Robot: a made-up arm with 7 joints. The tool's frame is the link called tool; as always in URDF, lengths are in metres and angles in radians. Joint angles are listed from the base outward.
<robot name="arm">
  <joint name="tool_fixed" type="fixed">
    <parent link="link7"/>
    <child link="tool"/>
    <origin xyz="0 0 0" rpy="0 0 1.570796"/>
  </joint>
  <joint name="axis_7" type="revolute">
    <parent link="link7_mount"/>
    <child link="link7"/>
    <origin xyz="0 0 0" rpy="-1.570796 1.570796 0"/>
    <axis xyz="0 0 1"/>
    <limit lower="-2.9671" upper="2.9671"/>
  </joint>
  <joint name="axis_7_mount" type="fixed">
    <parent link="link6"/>
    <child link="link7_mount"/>
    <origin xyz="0 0 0" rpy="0 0 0"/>
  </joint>
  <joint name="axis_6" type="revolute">
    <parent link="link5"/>
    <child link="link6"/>
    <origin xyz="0 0 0" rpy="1.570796 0 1.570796"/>
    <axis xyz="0 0 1"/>
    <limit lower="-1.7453" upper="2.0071"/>
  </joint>
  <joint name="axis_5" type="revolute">
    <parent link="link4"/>
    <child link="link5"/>
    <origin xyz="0.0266 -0.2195 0" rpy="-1.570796 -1.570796 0"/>
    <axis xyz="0 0 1"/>
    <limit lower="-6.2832" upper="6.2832"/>
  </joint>
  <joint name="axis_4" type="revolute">
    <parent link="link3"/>
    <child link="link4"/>
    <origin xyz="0 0.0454 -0.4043" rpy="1.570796 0 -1.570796"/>
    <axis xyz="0 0 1"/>
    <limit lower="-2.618" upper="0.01"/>
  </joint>
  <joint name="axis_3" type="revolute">
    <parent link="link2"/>
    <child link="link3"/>
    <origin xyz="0 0 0" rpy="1.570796 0 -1.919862"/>
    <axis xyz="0 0 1"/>
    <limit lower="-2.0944" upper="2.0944"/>
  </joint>
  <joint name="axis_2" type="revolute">
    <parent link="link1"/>
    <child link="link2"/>
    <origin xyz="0 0 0" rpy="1.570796 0 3.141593"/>
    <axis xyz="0 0 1"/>
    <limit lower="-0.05" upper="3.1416"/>
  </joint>
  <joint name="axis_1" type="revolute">
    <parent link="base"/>
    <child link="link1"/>
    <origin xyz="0 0 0" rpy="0 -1.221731 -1.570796"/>
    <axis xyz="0 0 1"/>
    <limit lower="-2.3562" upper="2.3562"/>
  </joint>
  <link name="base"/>
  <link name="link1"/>
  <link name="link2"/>
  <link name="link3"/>
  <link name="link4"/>
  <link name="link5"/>
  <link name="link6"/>
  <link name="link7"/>
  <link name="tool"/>
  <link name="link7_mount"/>
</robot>
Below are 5 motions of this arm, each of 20 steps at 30 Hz.
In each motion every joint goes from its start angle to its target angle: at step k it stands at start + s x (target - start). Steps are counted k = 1, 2, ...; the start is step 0. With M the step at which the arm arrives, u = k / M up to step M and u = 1 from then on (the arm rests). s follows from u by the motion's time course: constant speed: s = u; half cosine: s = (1 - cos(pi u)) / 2; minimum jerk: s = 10 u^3 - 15 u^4 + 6 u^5.
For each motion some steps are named. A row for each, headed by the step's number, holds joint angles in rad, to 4 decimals.
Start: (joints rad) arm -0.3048 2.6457 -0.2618 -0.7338 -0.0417 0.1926 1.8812
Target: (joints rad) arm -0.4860 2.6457 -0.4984 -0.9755 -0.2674 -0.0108 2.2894
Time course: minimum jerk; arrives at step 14
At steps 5, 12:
5: -0.3494 2.6457 -0.3201 -0.7933 -0.0973 0.1425 1.9818
12: -0.4818 2.6457 -0.4929 -0.9699 -0.2621 -0.0061 2.2799

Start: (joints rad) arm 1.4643 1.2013 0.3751 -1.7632 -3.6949 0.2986 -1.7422
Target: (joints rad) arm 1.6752 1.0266 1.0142 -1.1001 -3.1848 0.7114 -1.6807
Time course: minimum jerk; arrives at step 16
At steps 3, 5, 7, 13, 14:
3: 1.4746 1.1928 0.4063 -1.7309 -3.6700 0.3187 -1.7392
5: 1.5023 1.1699 0.4901 -1.6438 -3.6031 0.3729 -1.7311
7: 1.5453 1.1342 0.6205 -1.5086 -3.4990 0.4571 -1.7186
13: 1.6649 1.0351 0.9830 -1.1324 -3.2097 0.6913 -1.6837
14: 1.6718 1.0294 1.0039 -1.1107 -3.1930 0.7048 -1.6817

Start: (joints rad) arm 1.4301 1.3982 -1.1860 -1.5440 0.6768 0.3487 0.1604
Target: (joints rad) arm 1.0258 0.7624 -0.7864 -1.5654 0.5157 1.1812 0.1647
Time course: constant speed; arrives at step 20
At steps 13, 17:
13: 1.1673 0.9849 -0.9263 -1.5579 0.5721 0.8898 0.1632
17: 1.0864 0.8578 -0.8463 -1.5622 0.5399 1.0563 0.1641

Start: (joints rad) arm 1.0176 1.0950 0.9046 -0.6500 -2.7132 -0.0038 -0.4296
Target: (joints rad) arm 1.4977 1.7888 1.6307 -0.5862 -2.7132 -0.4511 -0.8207
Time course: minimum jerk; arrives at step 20
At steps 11, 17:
11: 1.3024 1.5065 1.3353 -0.6122 -2.7132 -0.2691 -0.6616
17: 1.4849 1.7703 1.6114 -0.5879 -2.7132 -0.4392 -0.8103

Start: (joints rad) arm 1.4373 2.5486 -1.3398 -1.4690 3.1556 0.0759 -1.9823
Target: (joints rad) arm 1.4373 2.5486 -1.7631 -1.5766 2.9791 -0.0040 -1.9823
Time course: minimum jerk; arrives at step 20
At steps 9, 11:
9: 1.4373 2.5486 -1.5120 -1.5128 3.0838 0.0434 -1.9823
11: 1.4373 2.5486 -1.5909 -1.5328 3.0509 0.0285 -1.9823

